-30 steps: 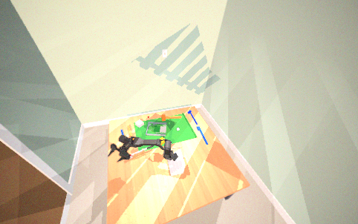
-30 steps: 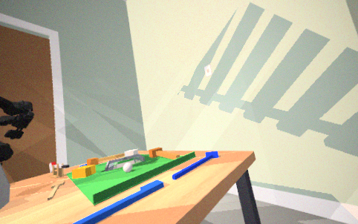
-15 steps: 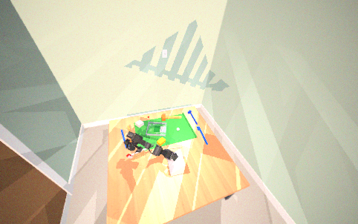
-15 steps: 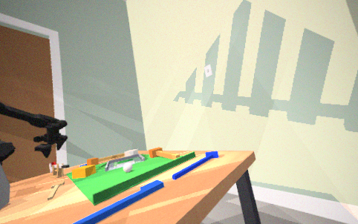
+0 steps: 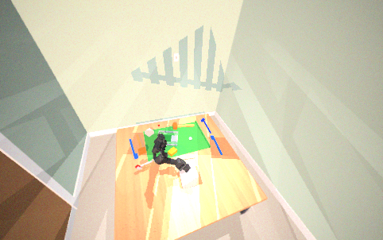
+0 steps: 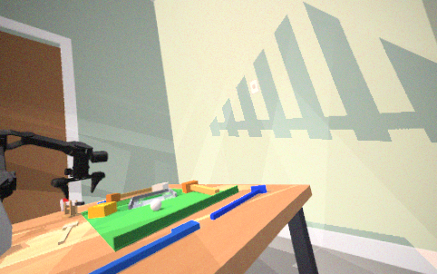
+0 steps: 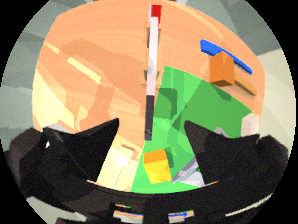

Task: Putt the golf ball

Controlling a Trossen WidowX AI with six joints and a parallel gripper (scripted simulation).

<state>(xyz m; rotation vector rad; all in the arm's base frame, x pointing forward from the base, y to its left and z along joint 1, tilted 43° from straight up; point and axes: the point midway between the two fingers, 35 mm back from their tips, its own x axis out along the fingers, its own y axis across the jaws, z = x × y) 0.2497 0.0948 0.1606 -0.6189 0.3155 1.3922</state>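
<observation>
The orange block is 4 cm ahead of my gripper tip, 15 cm to the right of it and 7 cm below it. Also, from my gripper tip: white golf ball 14 cm ahead, 43 cm to the right, 7 cm below; small wooden stand 1 cm behind, 13 cm to the left, 6 cm below; green mat 22 cm ahead, 27 cm to the right, 10 cm below.
</observation>
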